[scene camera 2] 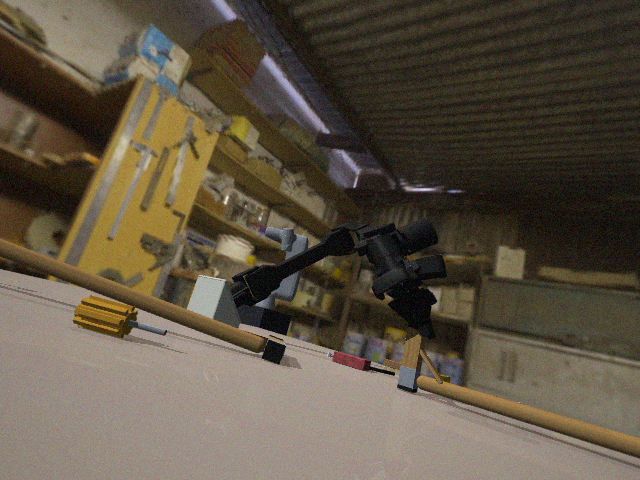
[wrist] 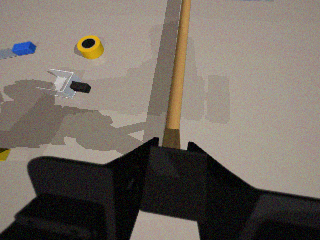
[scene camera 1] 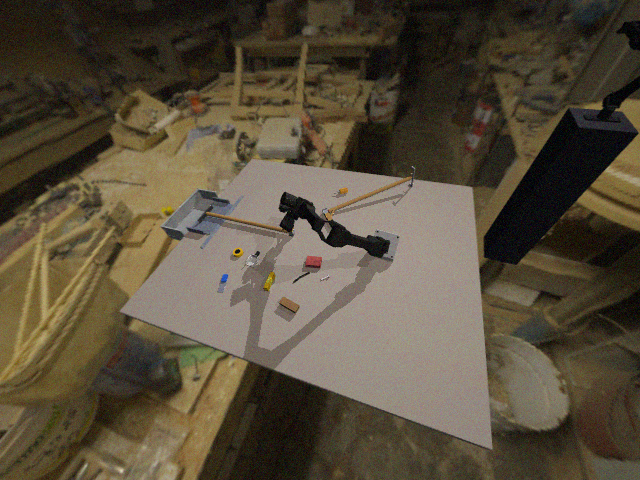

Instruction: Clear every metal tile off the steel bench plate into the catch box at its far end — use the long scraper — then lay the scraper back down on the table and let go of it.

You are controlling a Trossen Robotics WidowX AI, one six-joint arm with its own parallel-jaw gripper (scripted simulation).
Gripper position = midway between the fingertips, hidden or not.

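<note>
There's an orange piece (scene camera 2: 94, 313) here, though it's out of frame in the wrist view. My gripper I can see at both spots, that's my gripper (scene camera 2: 430, 337) and (wrist: 173, 144).
</note>
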